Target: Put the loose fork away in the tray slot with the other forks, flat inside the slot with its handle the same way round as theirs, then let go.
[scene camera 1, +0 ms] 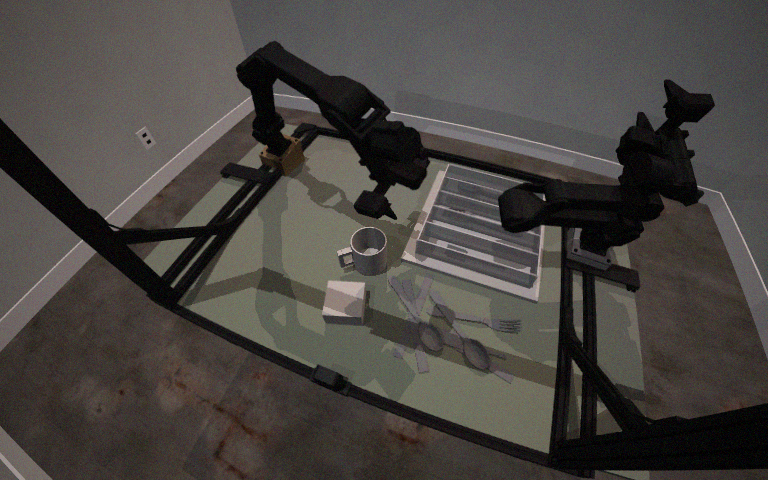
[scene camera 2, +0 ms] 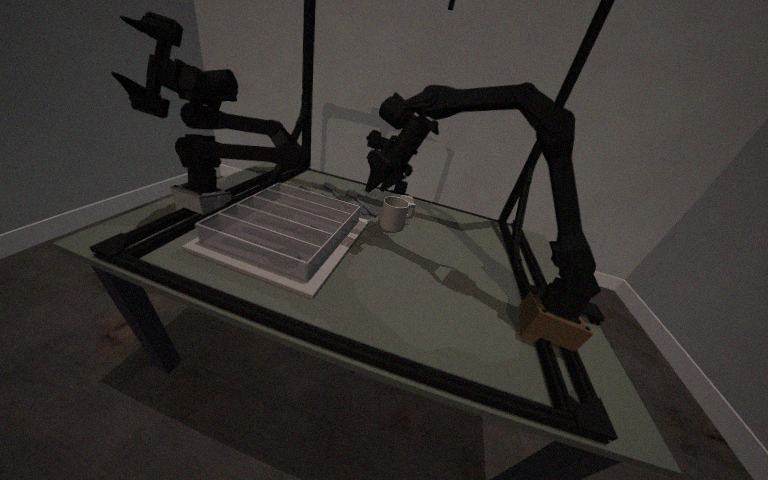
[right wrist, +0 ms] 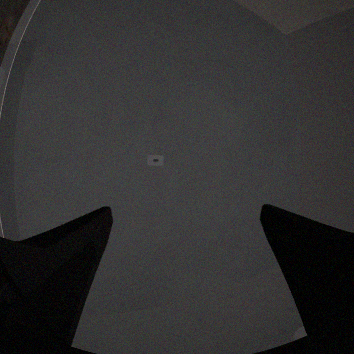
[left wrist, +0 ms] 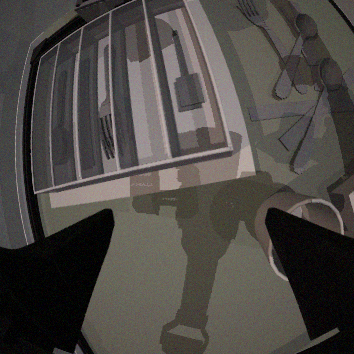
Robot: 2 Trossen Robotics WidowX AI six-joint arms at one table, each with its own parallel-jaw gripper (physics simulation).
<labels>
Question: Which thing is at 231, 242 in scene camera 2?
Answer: A cutlery tray.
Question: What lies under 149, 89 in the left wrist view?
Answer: A cutlery tray.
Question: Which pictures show my left gripper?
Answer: Scene camera 1, scene camera 2 and the left wrist view only.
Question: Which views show my right gripper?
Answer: Scene camera 1, scene camera 2 and the right wrist view only.
</labels>
